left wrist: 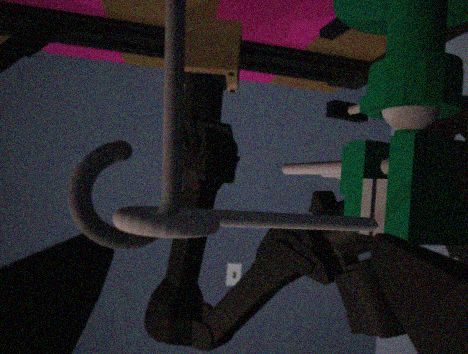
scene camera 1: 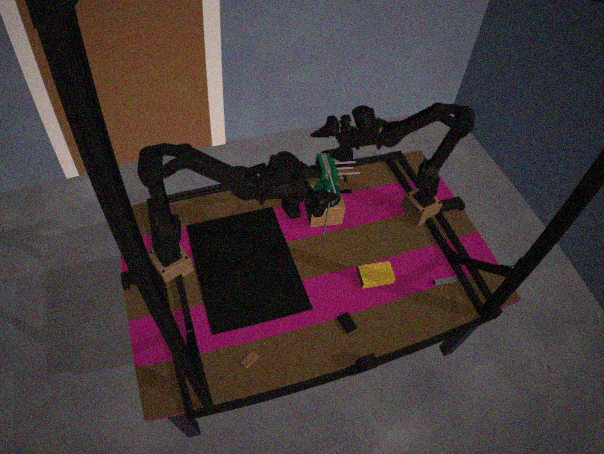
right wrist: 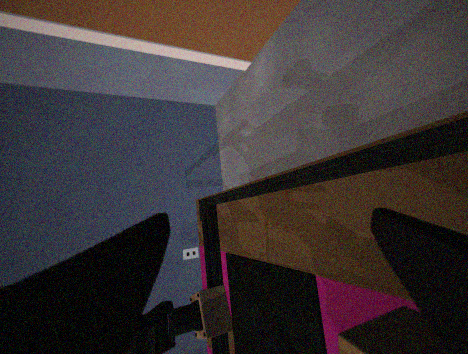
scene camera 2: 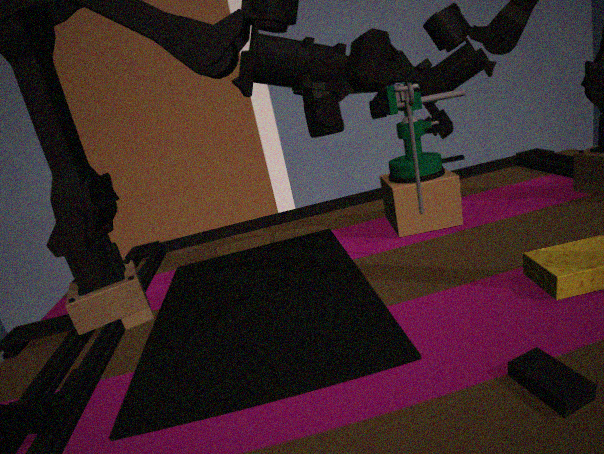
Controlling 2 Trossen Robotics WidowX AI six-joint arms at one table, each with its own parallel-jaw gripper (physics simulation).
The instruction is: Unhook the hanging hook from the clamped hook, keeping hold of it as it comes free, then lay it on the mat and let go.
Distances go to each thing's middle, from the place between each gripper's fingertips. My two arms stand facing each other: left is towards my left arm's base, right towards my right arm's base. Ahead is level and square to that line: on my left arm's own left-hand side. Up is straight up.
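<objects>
From my right hand: small black block point(scene camera 2: 564, 390), 560 mm behind, 170 mm below, 90 mm to the left; black mat point(scene camera 2: 256, 326), 320 mm to the left, 290 mm behind, 170 mm below. Wooden block point(scene camera 2: 442, 204): my right gripper 130 mm above it, 160 mm past it, 20 mm to the right of it.
From my left hand: small black block, 310 mm behind, 30 mm to the left, 240 mm below; black mat, 40 mm behind, 260 mm to the left, 240 mm below; wooden block, 100 mm ahead, 40 mm to the right, 200 mm below.
</objects>
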